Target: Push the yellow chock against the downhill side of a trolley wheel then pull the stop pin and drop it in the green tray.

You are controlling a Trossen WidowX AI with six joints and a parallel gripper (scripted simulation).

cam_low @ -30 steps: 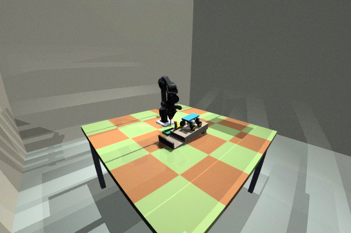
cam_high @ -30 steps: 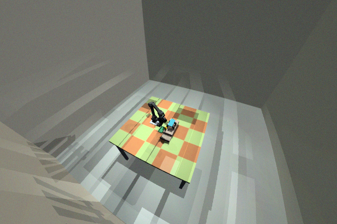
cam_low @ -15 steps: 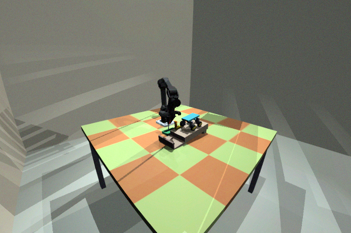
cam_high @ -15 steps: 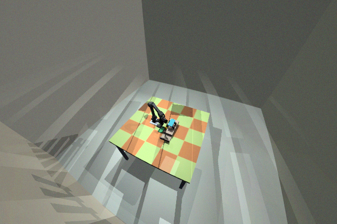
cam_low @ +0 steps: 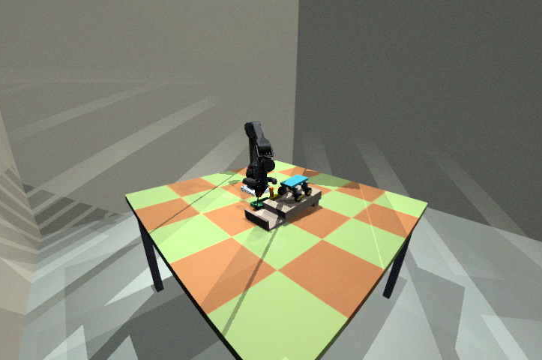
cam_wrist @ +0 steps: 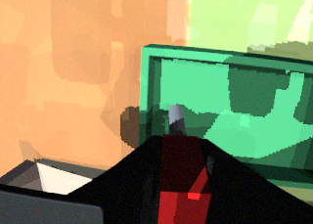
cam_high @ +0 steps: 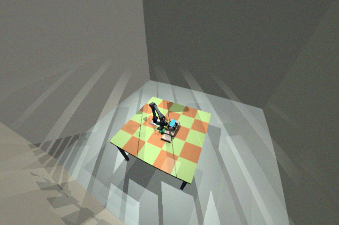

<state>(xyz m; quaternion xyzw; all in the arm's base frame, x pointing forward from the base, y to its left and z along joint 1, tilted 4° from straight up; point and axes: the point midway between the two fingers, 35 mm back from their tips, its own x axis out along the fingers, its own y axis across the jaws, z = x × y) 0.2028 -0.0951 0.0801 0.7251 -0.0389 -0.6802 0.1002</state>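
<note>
Now: gripper tip right at the stop pin. Also, from my gripper tip: ramp: 140 mm to the left, 120 mm ahead, 10 mm below; then yellow chock: 70 mm ahead, 50 mm to the left, 30 mm above; then green tray: 60 mm below, 30 mm to the left.
</note>
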